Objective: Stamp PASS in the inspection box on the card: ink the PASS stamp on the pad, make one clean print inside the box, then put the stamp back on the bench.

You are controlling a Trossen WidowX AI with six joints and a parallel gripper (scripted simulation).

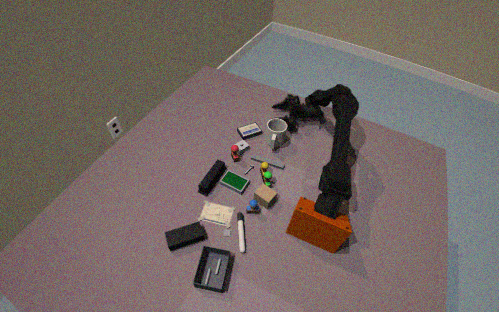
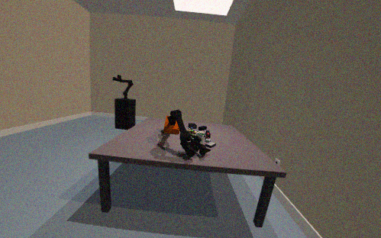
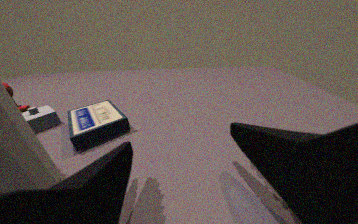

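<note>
Now: the green stamp 14 cm behind my gripper tip, 34 cm to the left of it and 1 cm below it. The rest, counted from my gripper tip: white mug: 8 cm behind, 13 cm to the left, 1 cm above; then red stamp: 2 cm ahead, 29 cm to the left, 1 cm below; then grey plate: 10 cm behind, 24 cm to the left, 2 cm below.
</note>
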